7 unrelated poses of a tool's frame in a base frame.
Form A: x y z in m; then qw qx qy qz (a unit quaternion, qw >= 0).
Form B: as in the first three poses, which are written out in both.
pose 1, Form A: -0.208 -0.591 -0.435 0.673 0.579 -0.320 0.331
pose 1, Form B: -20.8 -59.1 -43.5 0.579 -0.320 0.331 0.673
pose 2, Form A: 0.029 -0.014 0.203 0.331 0.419 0.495 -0.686
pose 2, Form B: 2.9 -1.4 20.3 0.419 0.495 -0.686 0.331
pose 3, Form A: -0.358 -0.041 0.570 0.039 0.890 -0.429 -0.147
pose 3, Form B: -35.8 -4.1 57.0 0.890 -0.429 -0.147 0.039
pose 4, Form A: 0.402 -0.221 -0.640 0.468 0.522 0.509 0.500
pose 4, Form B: 40.2 -22.1 -64.0 0.522 0.509 0.500 0.468
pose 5, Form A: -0.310 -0.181 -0.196 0.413 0.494 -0.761 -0.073
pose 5, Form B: -31.0 -18.1 -19.6 0.494 -0.761 -0.073 0.413
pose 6, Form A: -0.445 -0.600 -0.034 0.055 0.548 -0.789 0.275
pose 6, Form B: -44.5 -60.0 -3.4 0.548 -0.789 0.275 0.055
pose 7, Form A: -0.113 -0.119 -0.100 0.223 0.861 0.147 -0.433
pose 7, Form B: -11.3 -11.9 -10.0 0.861 0.147 -0.433 0.223
